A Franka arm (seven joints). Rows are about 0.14 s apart.
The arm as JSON. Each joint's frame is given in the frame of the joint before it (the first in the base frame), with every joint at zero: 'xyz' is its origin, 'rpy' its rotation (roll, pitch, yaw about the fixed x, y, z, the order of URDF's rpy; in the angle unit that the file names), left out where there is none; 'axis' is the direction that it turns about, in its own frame. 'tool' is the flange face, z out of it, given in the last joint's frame.
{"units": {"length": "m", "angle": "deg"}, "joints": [
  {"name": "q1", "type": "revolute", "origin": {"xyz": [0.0, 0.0, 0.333], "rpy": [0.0, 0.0, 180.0]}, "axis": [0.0, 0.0, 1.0]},
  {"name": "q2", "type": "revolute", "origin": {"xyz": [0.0, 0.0, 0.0], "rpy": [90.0, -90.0, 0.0]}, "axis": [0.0, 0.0, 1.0]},
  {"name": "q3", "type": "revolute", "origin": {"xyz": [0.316, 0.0, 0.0], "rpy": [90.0, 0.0, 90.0]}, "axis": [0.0, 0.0, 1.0]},
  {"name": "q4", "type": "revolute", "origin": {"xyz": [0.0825, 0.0, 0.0], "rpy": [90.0, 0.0, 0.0]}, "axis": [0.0, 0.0, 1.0]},
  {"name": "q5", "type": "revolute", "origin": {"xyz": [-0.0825, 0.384, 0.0], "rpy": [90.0, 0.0, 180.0]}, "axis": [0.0, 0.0, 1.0]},
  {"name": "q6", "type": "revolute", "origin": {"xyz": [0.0, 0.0, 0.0], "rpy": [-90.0, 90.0, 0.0]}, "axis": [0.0, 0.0, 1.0]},
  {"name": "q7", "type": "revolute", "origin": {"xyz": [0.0, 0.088, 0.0], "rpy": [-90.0, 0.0, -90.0]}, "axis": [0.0, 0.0, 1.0]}
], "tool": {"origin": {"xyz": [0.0, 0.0, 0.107], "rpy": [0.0, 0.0, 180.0]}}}
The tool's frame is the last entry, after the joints.
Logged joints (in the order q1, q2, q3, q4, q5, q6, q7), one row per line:
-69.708, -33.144, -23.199, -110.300, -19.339, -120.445, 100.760
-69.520, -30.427, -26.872, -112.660, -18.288, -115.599, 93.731
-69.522, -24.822, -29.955, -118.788, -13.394, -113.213, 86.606
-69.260, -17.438, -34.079, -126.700, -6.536, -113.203, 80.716
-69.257, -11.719, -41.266, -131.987, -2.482, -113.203, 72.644
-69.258, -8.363, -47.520, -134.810, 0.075, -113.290, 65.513
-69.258, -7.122, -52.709, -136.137, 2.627, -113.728, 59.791
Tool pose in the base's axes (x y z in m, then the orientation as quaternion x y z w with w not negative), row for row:
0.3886, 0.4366, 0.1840, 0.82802, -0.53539, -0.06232, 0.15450
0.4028, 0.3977, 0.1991, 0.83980, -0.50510, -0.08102, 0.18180
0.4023, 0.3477, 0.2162, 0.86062, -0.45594, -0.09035, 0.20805
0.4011, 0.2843, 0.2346, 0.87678, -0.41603, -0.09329, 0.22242
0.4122, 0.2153, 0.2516, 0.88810, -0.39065, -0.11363, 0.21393
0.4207, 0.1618, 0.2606, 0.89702, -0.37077, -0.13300, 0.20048
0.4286, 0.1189, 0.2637, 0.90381, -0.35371, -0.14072, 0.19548
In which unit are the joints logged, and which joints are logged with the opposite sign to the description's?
The joints are logged in degrees. Opposite sign: q1, q2, q5, q6.
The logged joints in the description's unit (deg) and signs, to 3 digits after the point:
69.708, 33.144, -23.199, -110.300, 19.339, 120.445, 100.760
69.520, 30.427, -26.872, -112.660, 18.288, 115.599, 93.731
69.522, 24.822, -29.955, -118.788, 13.394, 113.213, 86.606
69.260, 17.438, -34.079, -126.700, 6.536, 113.203, 80.716
69.257, 11.719, -41.266, -131.987, 2.482, 113.203, 72.644
69.258, 8.363, -47.520, -134.810, -0.075, 113.290, 65.513
69.258, 7.122, -52.709, -136.137, -2.627, 113.728, 59.791

